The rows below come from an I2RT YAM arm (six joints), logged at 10 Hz.
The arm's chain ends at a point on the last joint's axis. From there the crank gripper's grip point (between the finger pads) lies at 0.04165 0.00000 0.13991 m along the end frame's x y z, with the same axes.
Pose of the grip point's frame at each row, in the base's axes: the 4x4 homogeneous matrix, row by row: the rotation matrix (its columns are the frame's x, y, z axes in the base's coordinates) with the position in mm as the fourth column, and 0 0 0 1 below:
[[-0.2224 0.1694 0.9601 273.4], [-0.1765 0.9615 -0.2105 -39.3], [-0.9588 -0.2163 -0.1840 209.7], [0 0 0 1]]
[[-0.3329 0.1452 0.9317 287.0], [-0.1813 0.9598 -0.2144 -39.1], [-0.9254 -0.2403 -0.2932 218.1], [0 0 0 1]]
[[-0.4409 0.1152 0.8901 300.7], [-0.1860 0.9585 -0.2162 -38.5], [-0.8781 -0.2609 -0.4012 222.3], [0 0 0 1]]
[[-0.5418 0.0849 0.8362 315.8], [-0.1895 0.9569 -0.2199 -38.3], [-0.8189 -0.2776 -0.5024 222.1], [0 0 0 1]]
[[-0.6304 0.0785 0.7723 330.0], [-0.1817 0.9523 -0.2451 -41.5], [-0.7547 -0.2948 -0.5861 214.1], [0 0 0 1]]
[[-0.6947 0.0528 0.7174 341.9], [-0.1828 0.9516 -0.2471 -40.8], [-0.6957 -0.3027 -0.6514 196.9], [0 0 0 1]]
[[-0.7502 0.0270 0.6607 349.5], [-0.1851 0.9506 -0.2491 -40.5], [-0.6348 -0.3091 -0.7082 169.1], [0 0 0 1]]
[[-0.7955 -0.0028 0.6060 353.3], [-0.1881 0.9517 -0.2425 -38.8], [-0.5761 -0.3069 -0.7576 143.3], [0 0 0 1]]
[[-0.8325 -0.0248 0.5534 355.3], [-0.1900 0.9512 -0.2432 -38.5], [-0.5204 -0.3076 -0.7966 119.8], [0 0 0 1]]
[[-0.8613 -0.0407 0.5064 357.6], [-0.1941 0.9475 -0.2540 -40.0], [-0.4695 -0.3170 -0.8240 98.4], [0 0 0 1]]
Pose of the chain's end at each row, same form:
[[-0.2224 0.1694 0.9601 148.3], [-0.1765 0.9615 -0.2105 -2.5], [-0.9588 -0.2163 -0.1840 275.4], [0 0 0 1]]
[[-0.3329 0.1452 0.9317 170.5], [-0.1813 0.9598 -0.2144 -1.6], [-0.9254 -0.2403 -0.2932 297.7], [0 0 0 1]]
[[-0.4409 0.1152 0.8901 194.5], [-0.1860 0.9585 -0.2162 -0.5], [-0.8781 -0.2609 -0.4012 315.0], [0 0 0 1]]
[[-0.5418 0.0849 0.8362 221.4], [-0.1895 0.9569 -0.2199 0.4], [-0.8189 -0.2776 -0.5024 326.5], [0 0 0 1]]
[[-0.6304 0.0785 0.7723 248.2], [-0.1817 0.9523 -0.2451 0.4], [-0.7547 -0.2948 -0.5861 327.5], [0 0 0 1]]
[[-0.6947 0.0528 0.7174 270.5], [-0.1828 0.9516 -0.2471 1.4], [-0.6957 -0.3027 -0.6514 317.0], [0 0 0 1]]
[[-0.7502 0.0270 0.6607 288.3], [-0.1851 0.9506 -0.2491 2.1], [-0.6348 -0.3091 -0.7082 294.6], [0 0 0 1]]
[[-0.7955 -0.0028 0.6060 301.6], [-0.1881 0.9517 -0.2425 3.0], [-0.5761 -0.3069 -0.7576 273.3], [0 0 0 1]]
[[-0.8325 -0.0248 0.5534 312.5], [-0.1900 0.9512 -0.2432 3.4], [-0.5204 -0.3076 -0.7966 252.9], [0 0 0 1]]
[[-0.8613 -0.0407 0.5064 322.6], [-0.1941 0.9475 -0.2540 3.6], [-0.4695 -0.3170 -0.8240 233.2], [0 0 0 1]]

